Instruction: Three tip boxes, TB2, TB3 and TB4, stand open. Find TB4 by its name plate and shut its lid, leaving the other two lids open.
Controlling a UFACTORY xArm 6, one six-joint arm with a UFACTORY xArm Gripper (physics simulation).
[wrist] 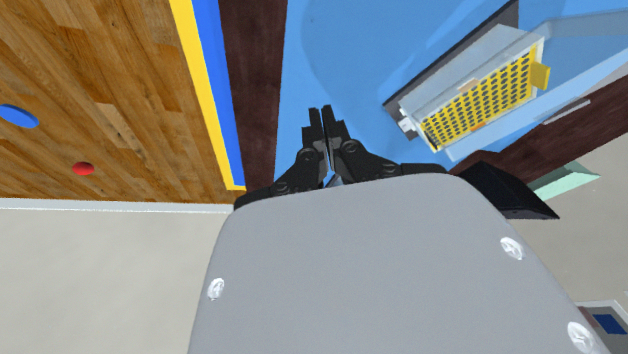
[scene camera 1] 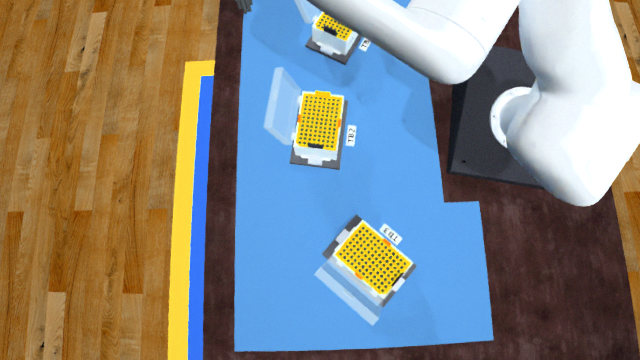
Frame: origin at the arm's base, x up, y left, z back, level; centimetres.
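Seen in the pictures: gripper, fingertip midpoint: [wrist: 321, 123] [scene camera 1: 246, 8].
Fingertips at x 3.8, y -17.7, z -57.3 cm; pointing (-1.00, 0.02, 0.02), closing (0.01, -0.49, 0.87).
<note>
Offsets run from my fingertips to a thing's middle. "spot": to the spot under its first point. Level surfaces: height alone.
TB4 [scene camera 1: 322, 44] [wrist: 480, 95] stands open at the top in scene camera 1 and upper right in the wrist view; its plate @(spot: dx -11.2, dy -1.1, dz +25.7 cm) [scene camera 1: 365, 44] is partly covered by the arm. Its clear lid @(dx -1.0, dy -6.9, dz +13.5 cm) [scene camera 1: 304, 9] [wrist: 520, 112] stands raised on the box's left side in scene camera 1. My gripper [scene camera 1: 245, 5] [wrist: 321, 123] is shut and empty, left of that lid and apart from it. TB2 @(dx -5.0, dy +21.6, dz +17.3 cm) [scene camera 1: 320, 120], with its plate [scene camera 1: 351, 135], has its lid @(spot: dx -1.9, dy +21.1, dz +10.3 cm) [scene camera 1: 282, 107] open. TB3 @(dx -5.0, dy +47.4, dz +29.6 cm) [scene camera 1: 372, 257], with its plate [scene camera 1: 390, 233], has its lid [scene camera 1: 347, 292] open too.
The white arm [scene camera 1: 440, 35] reaches over the upper part of the blue mat @(dx -11.4 cm) [scene camera 1: 280, 210], covering part of TB4. The dark robot base [scene camera 1: 475, 150] stands right of the mat. A yellow and blue strip [scene camera 1: 187, 200] runs along the wooden floor at the left.
</note>
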